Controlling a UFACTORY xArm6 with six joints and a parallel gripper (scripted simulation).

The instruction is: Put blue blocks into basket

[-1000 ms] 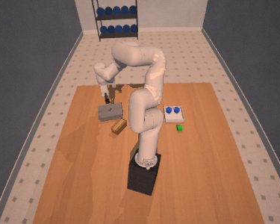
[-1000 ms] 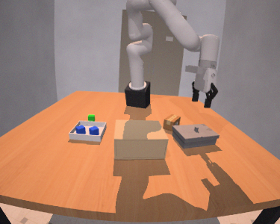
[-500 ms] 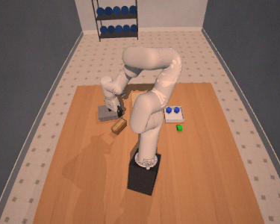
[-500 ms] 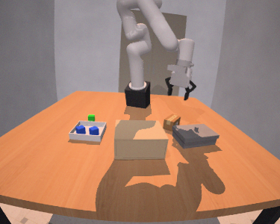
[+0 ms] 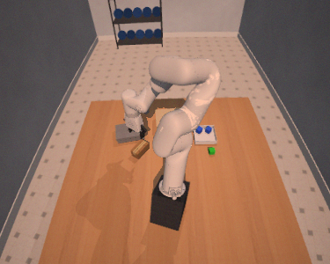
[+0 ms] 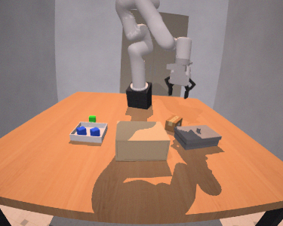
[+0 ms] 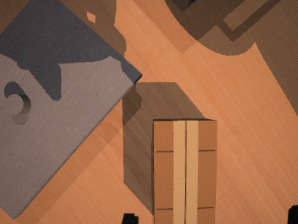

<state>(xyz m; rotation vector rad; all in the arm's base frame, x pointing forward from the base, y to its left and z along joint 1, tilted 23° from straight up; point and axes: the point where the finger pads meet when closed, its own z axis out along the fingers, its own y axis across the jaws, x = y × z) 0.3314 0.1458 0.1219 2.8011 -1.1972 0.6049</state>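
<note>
Now: the small brown box 150 mm below my hand. The rest, counted from my hand: grey metal box 160 mm ahead, 50 mm to the left, 160 mm below; then drawer 160 mm ahead, 230 mm to the right, 150 mm below; then red block 20 mm ahead, 20 mm to the right, 170 mm below.
</note>
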